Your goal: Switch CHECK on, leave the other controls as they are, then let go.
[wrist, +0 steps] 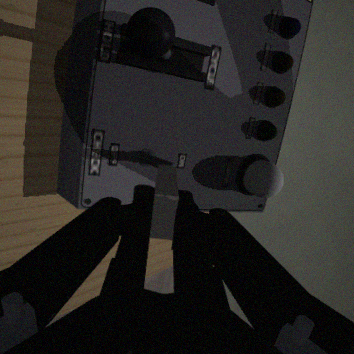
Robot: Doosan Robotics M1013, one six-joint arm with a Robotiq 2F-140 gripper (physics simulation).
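Frame: origin at the arm's base, x right, y down, z ahead, level; metres.
Where they show: gripper, fingertip midpoint: (164,181).
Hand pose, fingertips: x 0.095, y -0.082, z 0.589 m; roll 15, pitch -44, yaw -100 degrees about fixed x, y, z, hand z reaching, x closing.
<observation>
Things, the pixels of their top centre, and the offset from my fingertips. "pt": a spot on its surface instead. Level surfaces: height alone.
- small OFF label, surface spot: (114,154) pt dx -0.001, dy +0.100, dz +0.018 m
- pale round knob, surface spot: (262,177) pt dx -0.016, dy -0.017, dz +0.166 m
- Wooden surface, its level: dy +0.176 m
The CHECK switch is at the lower left of the grey panel (150,105) in the wrist view. Its CHECK label (96,152) and the small OFF label (114,154) are on the left, and the ON label (182,160) is on the right. Between OFF and ON lies a dark, thin shape, partly shadow; the lever's exact tilt is too dim to tell. My gripper (164,181) is shut and empty, its fingertips just below this switch row, nearer ON than OFF. Whether they touch the lever cannot be seen.
A black ball knob (150,32) sits on a slotted slider near its left label (107,41), with another label (213,67) at the right end. Several dark round controls line the right edge. A pale round knob (262,177) stands at the lower right. Wooden surface (15,150) lies left.
</observation>
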